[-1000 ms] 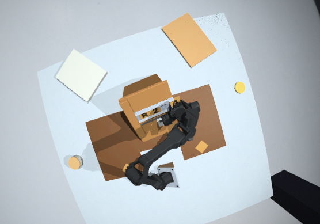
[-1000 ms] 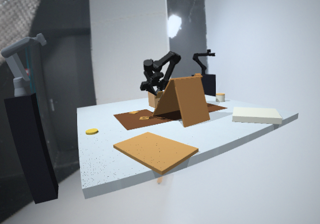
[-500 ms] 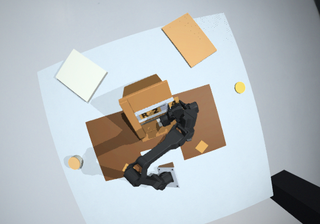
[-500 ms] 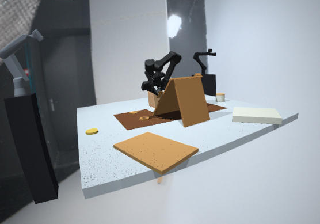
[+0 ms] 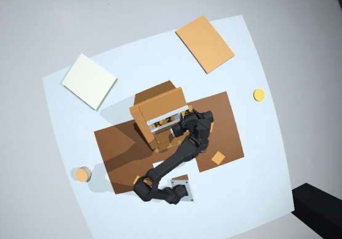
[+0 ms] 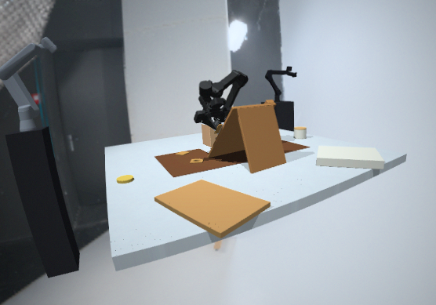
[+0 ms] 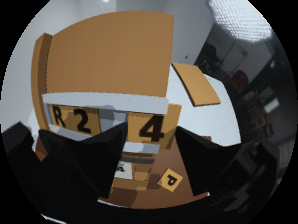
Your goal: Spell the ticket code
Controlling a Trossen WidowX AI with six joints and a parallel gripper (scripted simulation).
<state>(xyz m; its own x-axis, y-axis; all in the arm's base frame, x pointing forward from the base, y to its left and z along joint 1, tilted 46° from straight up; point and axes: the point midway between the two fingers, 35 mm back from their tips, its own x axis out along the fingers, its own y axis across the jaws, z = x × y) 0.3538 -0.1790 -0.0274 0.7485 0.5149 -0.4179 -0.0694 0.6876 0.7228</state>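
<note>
The white ticket is 8 cm below my gripper tip, 7 cm behind it and 6 cm to the left of it. The rest, counted from my gripper tip: brown mat: 18 cm behind, 16 cm below, 14 cm to the left; then orange slab: 33 cm ahead, 23 cm to the right, 15 cm below; then cream slab: 46 cm to the left, 34 cm ahead, 14 cm below.
</note>
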